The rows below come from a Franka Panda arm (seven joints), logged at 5 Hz.
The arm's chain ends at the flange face. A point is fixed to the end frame.
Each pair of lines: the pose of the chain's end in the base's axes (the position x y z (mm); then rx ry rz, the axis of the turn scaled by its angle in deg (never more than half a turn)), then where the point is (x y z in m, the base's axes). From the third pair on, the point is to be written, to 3 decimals.
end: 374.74 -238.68 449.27 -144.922 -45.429 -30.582
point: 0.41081 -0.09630 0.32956
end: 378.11 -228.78 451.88 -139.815 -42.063 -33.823
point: 0.41864 -0.07537 0.34831
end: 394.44 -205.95 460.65 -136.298 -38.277 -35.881
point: 0.440 -0.046 0.370
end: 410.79 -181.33 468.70 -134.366 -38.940 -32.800
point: 0.447 -0.018 0.381
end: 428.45 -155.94 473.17 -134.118 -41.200 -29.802
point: 0.456 0.008 0.382
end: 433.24 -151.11 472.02 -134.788 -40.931 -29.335
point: 0.461 0.012 0.379
